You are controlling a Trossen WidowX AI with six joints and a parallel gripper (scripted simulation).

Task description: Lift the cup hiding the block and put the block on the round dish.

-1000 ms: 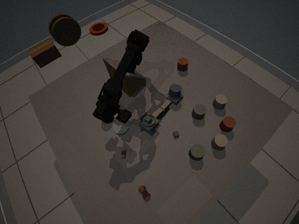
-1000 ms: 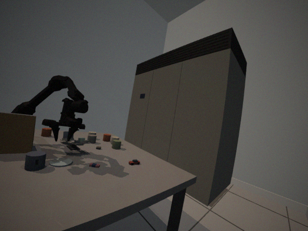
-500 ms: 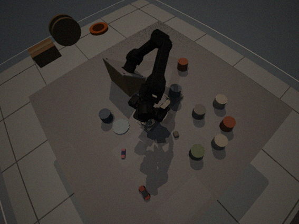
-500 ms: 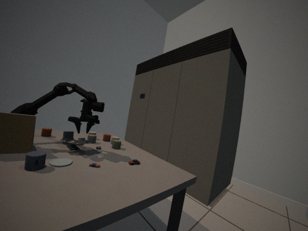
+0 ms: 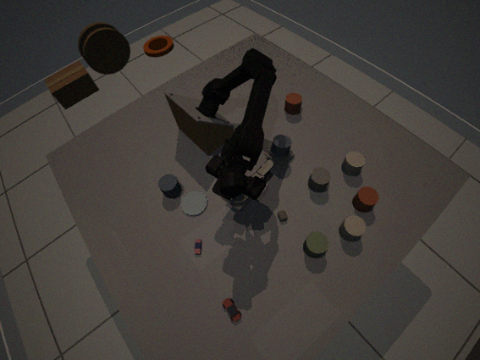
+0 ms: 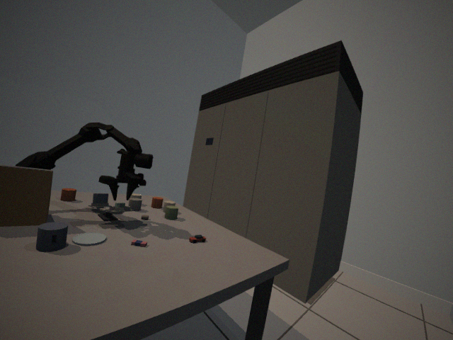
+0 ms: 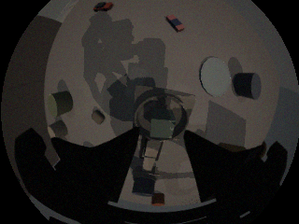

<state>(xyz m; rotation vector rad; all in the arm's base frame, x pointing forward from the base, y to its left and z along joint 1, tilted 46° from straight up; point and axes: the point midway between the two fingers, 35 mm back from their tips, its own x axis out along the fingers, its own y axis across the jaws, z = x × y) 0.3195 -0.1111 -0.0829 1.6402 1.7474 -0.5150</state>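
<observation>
The teal block is 30 mm below my gripper tip. From my gripper tip the other things lie so: balance 10 mm behind, 120 mm to the left, 90 mm below; balance beam 10 mm behind, 120 mm to the left, 80 mm below; round dish 120 mm behind, 120 mm to the right, 110 mm below.
</observation>
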